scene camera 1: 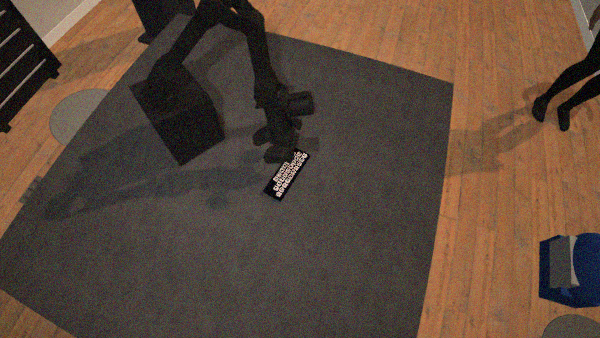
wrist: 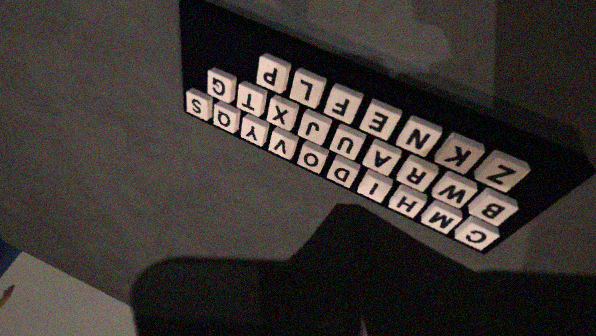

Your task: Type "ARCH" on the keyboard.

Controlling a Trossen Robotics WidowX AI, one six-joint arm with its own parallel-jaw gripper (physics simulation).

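Pixels of known places: gripper, fingertip midpoint: [scene camera 1: 290,162] [wrist: 346,215]; arm's base, origin of the base link: [scene camera 1: 163,104].
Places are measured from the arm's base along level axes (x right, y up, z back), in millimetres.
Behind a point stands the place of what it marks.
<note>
A black keyboard [scene camera 1: 279,186] {x 0, y -214, z -351 mm} [wrist: 215,40] {x 14, y -218, z -324 mm} with white letter keys lies on the dark mat, upside down in the wrist view. There the A key [wrist: 382,158] {x -78, y -212, z -351 mm} and R key [wrist: 416,173] {x -94, y -212, z -353 mm} sit side by side in the middle row. The H key [wrist: 408,202] {x -98, y -212, z -370 mm} and C key [wrist: 475,236] {x -132, y -212, z -375 mm} are in the row nearest the gripper, with C at its right end. My gripper [scene camera 1: 280,155] [wrist: 346,215] {x -71, y -174, z -355 mm} is shut and empty. Its dark tips appear just below the D and I keys in the wrist view; their height is unclear. In the scene view it covers part of the keyboard's upper end.
The dark mat [scene camera 1: 350,225] {x 19, y -228, z -594 mm} [wrist: 100,150] {x 146, y -229, z -456 mm} lies on a wooden floor [scene camera 1: 500,200]. The arm stands on a black box [scene camera 1: 185,120] {x -3, y -45, z -59 mm}. A person's dark legs [scene camera 1: 570,82] are at the right, above a blue object [scene camera 1: 587,270]. A dark slatted cabinet [scene camera 1: 25,55] stands at the upper left.
</note>
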